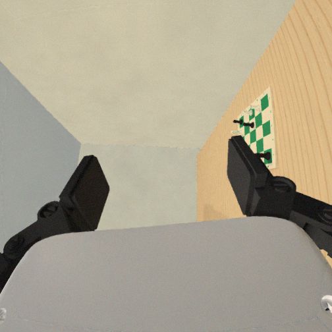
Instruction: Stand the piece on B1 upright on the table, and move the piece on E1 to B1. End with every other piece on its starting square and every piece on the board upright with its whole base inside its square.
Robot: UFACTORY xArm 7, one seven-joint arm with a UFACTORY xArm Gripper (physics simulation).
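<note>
My gripper (163, 163) is open, with nothing between its fingers, and is far from the board. The small green-and-white chessboard (273, 137) shows at the right, seen at a steep slant and partly hidden by the right finger. A black piece (266, 156) is close beside that finger, near the board's lower end. Two more black pieces (238, 121) (249, 125) are near the far edge. A white piece (255, 108) is near the upper end, and another white piece (236, 132) is just above the right fingertip. I cannot tell the squares, or which piece lies down.
The wooden table (305, 100) runs down the right side. A pale wall (140, 75) fills the upper middle, and a blue-grey wall (30, 135) is at the left. A faint shadow lies on the table below the board, left of the right finger.
</note>
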